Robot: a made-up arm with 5 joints.
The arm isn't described. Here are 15 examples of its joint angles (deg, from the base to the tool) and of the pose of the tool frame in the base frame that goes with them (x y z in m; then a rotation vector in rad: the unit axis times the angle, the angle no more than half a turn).
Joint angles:
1: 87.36 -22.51 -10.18 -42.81 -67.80
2: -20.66 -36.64 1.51 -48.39 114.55
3: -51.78 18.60 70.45 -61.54 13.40
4: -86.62 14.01 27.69 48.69 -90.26
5: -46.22 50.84 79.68 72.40 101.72
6: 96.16 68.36 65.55 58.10 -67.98
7: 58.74 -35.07 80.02 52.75 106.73
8: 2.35 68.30 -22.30 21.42 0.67
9: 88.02 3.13 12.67 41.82 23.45
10: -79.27 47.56 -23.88 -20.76 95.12
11: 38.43 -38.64 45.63 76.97 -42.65
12: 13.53 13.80 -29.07 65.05 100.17
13: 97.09 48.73 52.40 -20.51 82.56
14: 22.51 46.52 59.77 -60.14 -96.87
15: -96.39 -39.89 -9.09 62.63 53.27
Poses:
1: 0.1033 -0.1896 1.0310 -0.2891 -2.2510 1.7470
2: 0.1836 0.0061 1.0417 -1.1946 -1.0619 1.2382
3: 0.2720 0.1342 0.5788 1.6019 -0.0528 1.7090
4: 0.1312 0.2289 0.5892 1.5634 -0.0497 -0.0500
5: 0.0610 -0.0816 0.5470 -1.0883 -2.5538 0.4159
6: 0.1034 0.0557 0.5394 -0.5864 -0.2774 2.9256
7: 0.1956 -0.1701 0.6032 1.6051 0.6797 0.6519
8: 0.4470 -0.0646 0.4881 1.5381 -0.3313 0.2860
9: 0.0902 -0.3511 0.7154 0.9029 -1.0403 -0.5528
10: 0.1959 0.3746 0.7221 -0.1249 0.0877 2.9529
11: 0.2409 -0.1525 0.7260 1.2815 -1.1819 -1.0045
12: 0.4565 -0.1105 0.8241 0.6259 0.7224 1.3178
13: 0.0724 -0.1971 0.4512 1.3977 -0.1946 -0.1939
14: 0.2638 -0.0856 0.4787 1.3928 -2.2049 -1.0105
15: 0.1165 0.1606 0.9935 -0.9524 -0.4047 -2.9342
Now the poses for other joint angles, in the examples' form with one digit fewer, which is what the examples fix.
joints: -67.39 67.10 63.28 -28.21 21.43
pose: 0.157 0.010 0.425 1.128 1.338 1.009
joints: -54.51 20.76 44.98 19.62 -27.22
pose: 0.262 0.145 0.526 1.591 0.327 0.425
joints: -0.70 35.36 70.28 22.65 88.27
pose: 0.184 -0.031 0.458 1.678 1.674 0.792
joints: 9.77 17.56 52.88 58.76 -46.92
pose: 0.233 -0.062 0.536 1.155 -0.207 -1.224
